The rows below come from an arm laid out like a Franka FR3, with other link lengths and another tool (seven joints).
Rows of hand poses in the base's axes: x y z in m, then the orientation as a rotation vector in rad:
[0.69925, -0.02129, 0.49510, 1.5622, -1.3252, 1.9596]
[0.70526, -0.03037, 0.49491, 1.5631, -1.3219, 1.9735]
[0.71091, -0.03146, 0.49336, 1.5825, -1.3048, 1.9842]
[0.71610, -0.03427, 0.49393, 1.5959, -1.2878, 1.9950]
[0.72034, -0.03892, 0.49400, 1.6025, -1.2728, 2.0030]
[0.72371, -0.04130, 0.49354, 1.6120, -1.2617, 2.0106]
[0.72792, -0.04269, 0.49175, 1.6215, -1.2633, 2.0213]
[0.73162, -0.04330, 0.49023, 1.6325, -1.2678, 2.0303]
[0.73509, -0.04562, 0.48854, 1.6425, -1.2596, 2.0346]
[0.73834, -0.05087, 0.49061, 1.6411, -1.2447, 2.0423]
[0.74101, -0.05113, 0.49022, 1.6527, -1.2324, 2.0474]
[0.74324, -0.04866, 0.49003, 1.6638, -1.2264, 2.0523]
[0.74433, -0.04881, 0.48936, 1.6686, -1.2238, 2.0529]
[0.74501, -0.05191, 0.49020, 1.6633, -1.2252, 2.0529]
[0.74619, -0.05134, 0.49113, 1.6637, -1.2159, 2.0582]
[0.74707, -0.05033, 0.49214, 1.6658, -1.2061, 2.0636]
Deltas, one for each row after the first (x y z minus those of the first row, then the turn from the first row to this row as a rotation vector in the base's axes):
[0.00601, -0.00908, -0.00019, -0.0017, -0.0081, 0.0083]
[0.01166, -0.01017, -0.00174, -0.0061, -0.0054, 0.0285]
[0.01685, -0.01298, -0.00117, -0.0126, -0.0044, 0.0448]
[0.02109, -0.01763, -0.00110, -0.0202, -0.0038, 0.0549]
[0.02446, -0.02001, -0.00156, -0.0240, -0.0034, 0.0664]
[0.02867, -0.02140, -0.00335, -0.0188, -0.0088, 0.0782]
[0.03237, -0.02201, -0.00487, -0.0111, -0.0136, 0.0897]
[0.03584, -0.02433, -0.00656, -0.0127, -0.0118, 0.0995]
[0.03909, -0.02958, -0.00449, -0.0231, -0.0130, 0.1043]
[0.04176, -0.02984, -0.00488, -0.0268, -0.0103, 0.1161]
[0.04399, -0.02737, -0.00507, -0.0263, -0.0094, 0.1267]
[0.04508, -0.02752, -0.00574, -0.0261, -0.0080, 0.1305]
[0.04576, -0.03062, -0.00490, -0.0272, -0.0096, 0.1268]
[0.04694, -0.03005, -0.00397, -0.0332, -0.0104, 0.1310]
[0.04782, -0.02904, -0.00296, -0.0387, -0.0108, 0.1364]

